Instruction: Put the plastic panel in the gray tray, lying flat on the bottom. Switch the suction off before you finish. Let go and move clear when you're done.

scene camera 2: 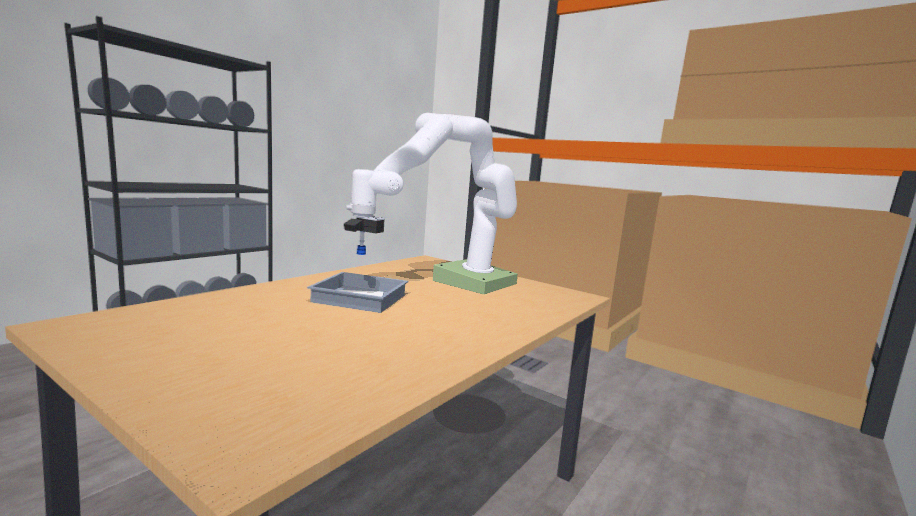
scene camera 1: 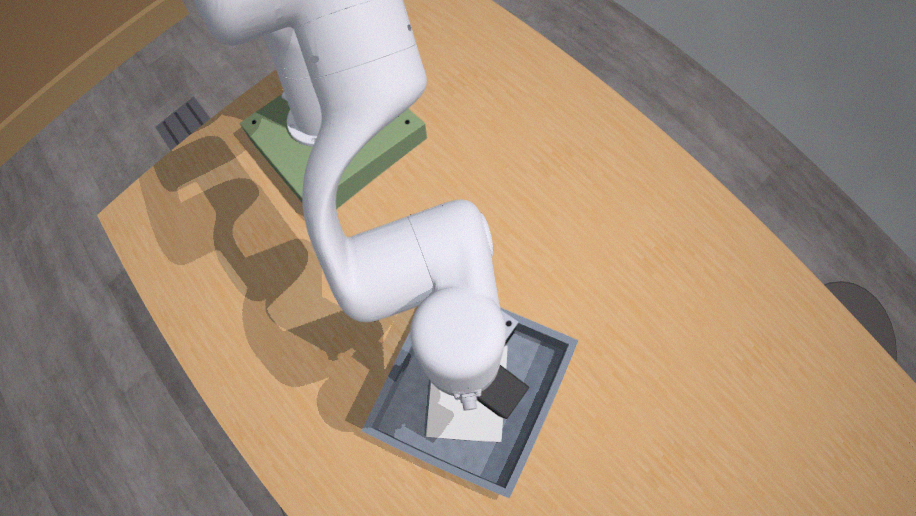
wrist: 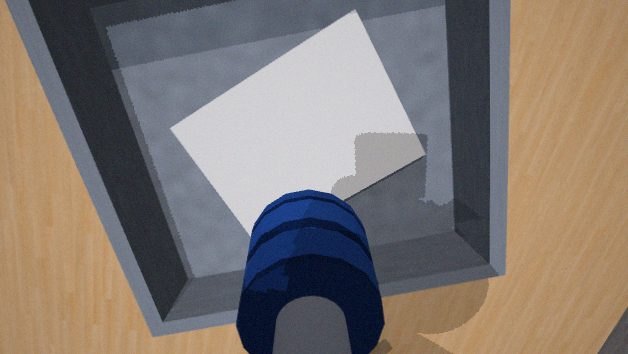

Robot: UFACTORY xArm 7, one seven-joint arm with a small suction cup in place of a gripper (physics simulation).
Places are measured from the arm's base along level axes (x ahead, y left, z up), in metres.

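Pixels of known places: hand, its tool point: point(scene camera 2: 361, 253) point(wrist: 308, 243); arm's base, origin of its link: point(scene camera 2: 477, 268).
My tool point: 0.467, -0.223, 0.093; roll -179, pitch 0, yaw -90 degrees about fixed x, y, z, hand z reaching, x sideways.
Observation:
Ahead of a thing's pixels: the offset from my tool point to its top centre, as dx, dy, dz. Level surfaces: height alone.
The white plastic panel @[+0.001, +0.002, -0.138] point(scene camera 1: 471, 426) point(scene camera 2: 368, 292) point(wrist: 300, 110) lies flat on the bottom of the gray tray @[+0.006, +0.006, -0.097] point(scene camera 1: 542, 419) point(scene camera 2: 346, 301) point(wrist: 500, 150), turned at an angle to the walls and apart from them in the wrist view. The suction cup point(scene camera 2: 361, 249) point(wrist: 310, 240) is blue and hangs well above the tray with nothing on it; a gap shows between cup and tray in scene camera 2. In scene camera 1 the arm's wrist hides the cup and part of the panel.
The tray stands on the wooden table @[dz -0.146] point(scene camera 1: 641, 256) point(scene camera 2: 288, 371). The arm's green base block point(scene camera 1: 378, 153) point(scene camera 2: 474, 278) is on the same table, close to the tray. A dark shelf rack point(scene camera 2: 269, 160) and large cardboard boxes point(scene camera 2: 769, 288) stand beyond the table.

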